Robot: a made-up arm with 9 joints.
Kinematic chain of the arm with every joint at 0, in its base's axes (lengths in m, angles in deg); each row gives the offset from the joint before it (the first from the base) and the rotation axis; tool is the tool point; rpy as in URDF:
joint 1: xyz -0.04 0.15 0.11 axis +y
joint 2: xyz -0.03 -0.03 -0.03 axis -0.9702 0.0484 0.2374
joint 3: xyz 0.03 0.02 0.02 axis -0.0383 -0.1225 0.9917
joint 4: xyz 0.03 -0.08 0 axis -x
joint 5: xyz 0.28 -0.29 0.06 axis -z
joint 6: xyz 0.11 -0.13 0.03 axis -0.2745 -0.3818 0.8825
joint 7: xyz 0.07 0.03 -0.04 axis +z
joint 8: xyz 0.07 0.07 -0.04 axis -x
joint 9: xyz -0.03 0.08 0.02 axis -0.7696 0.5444 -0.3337
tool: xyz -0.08 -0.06 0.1 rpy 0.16 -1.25 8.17
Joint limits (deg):
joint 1: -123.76..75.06
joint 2: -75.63..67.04
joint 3: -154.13..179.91
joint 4: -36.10..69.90
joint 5: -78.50..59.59
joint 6: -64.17..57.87
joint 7: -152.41..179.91
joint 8: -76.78..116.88
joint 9: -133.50..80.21
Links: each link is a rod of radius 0.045 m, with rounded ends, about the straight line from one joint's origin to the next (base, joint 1, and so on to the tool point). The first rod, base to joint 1, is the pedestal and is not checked.
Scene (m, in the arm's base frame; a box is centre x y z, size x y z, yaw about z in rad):
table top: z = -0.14
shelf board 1: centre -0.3 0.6 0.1 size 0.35 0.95 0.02 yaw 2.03
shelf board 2: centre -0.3 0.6 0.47 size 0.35 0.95 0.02 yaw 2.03
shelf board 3: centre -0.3 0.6 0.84 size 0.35 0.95 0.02 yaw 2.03
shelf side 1: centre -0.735 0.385 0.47 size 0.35 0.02 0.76 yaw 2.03
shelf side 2: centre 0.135 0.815 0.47 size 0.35 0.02 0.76 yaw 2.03
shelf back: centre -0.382 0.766 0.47 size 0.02 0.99 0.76 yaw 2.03
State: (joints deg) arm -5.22 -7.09 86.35 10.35 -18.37 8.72 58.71 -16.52 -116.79
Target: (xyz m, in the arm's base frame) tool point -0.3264 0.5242 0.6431
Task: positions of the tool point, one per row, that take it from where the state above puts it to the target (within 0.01 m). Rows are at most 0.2 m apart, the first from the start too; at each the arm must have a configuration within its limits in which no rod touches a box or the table.
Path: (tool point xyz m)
1: 0.2677 0.4783 0.3903
2: 0.1457 0.4383 0.5132
3: -0.0077 0.3837 0.5914
4: -0.1777 0.3161 0.6170
5: -0.2573 0.4228 0.6294
6: -0.3263 0.5243 0.6431

